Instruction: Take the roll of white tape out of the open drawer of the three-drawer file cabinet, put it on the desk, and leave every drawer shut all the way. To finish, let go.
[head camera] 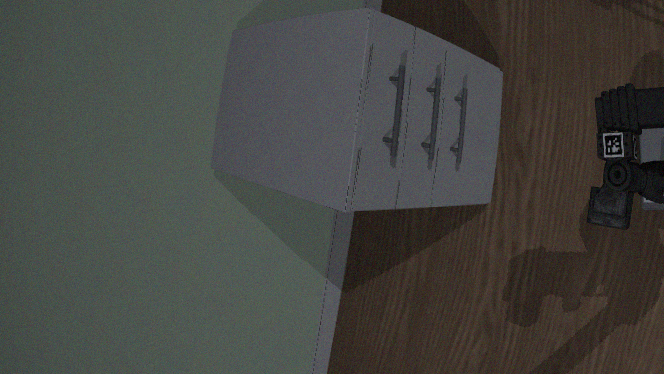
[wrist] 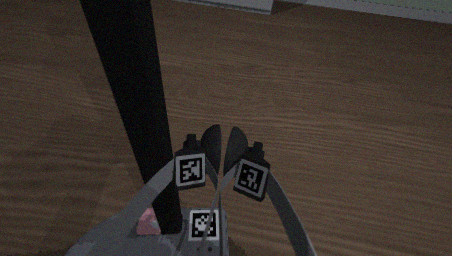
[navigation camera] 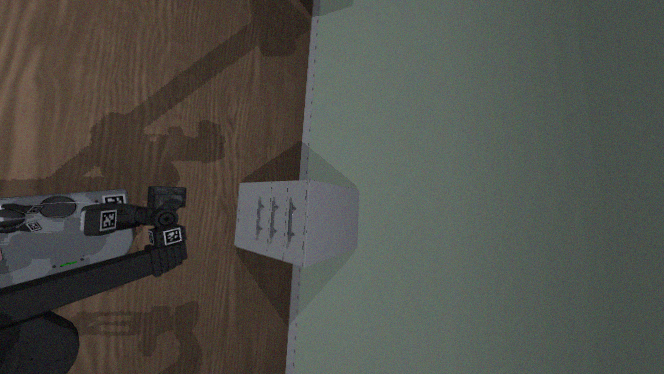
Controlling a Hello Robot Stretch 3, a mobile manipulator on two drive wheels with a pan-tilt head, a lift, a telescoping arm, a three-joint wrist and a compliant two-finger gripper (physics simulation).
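Observation:
The grey-white three-drawer file cabinet stands against the green wall. Its three drawer fronts look flush with the body, each with a dark bar handle. The roll of white tape and the desk do not show in these views. My gripper is folded back over my base, pointing away from the cabinet. In the wrist view its two fingertips are close together with a narrow gap and no object between them. In the head view the fingers are hidden beyond the right edge.
My grey base lies under the gripper, and a dark mast crosses the wrist view. The arm reaches across at the lower left in the navigation view. A pale baseboard runs along the wall. A pale panel edge shows at the top of the wrist view.

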